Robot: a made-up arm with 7 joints.
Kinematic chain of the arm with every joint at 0, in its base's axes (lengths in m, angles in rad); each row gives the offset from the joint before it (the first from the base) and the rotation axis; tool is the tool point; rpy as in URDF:
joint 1: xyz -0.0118 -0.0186 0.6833 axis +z
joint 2: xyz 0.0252 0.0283 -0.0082 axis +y
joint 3: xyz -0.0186 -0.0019 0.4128 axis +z
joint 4: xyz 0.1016 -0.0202 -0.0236 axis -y
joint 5: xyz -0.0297 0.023 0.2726 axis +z
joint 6: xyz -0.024 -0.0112 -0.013 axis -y
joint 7: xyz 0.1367 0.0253 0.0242 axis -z
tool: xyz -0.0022 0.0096 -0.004 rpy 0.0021 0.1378 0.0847
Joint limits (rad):
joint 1: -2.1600..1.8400
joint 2: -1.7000..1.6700
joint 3: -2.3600..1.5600
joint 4: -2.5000..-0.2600
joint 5: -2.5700..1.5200
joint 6: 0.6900..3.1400
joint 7: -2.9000..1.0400
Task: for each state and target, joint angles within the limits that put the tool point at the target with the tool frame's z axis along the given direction. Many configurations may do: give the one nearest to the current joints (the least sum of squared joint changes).
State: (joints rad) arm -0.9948 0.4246 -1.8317 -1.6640 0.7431 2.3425 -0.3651
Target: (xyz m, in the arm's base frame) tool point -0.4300 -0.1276 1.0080 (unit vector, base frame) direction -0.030 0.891 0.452
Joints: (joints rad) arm -0.9097 0.0735 -1.7807 -1.9798 1.3708 2.2049 -0.3139
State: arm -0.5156 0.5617 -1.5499 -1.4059 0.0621 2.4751 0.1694
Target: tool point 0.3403 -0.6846 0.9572 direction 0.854 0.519 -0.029
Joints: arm -0.8205 1.2006 -1.6713 -0.7267 -0.0418 2.2520 0.3194
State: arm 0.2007 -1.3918 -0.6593 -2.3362 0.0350 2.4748 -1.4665
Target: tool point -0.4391 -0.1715 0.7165 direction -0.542 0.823 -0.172
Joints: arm -0.6103 -1.7000 -1.2588 -2.4977 0.2964 2.8971 -1.5084
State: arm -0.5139 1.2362 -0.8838 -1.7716 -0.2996 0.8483 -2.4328
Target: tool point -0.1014 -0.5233 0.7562 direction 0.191 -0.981 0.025
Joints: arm -0.7965 0.8673 -1.2784 -1.9189 -0.2982 1.0295 -2.4734
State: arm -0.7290 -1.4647 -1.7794 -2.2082 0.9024 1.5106 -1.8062
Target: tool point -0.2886 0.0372 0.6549 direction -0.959 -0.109 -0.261
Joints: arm -1.5312 -1.3740 -1.7260 -2.5000 0.2962 0.7440 -1.9525
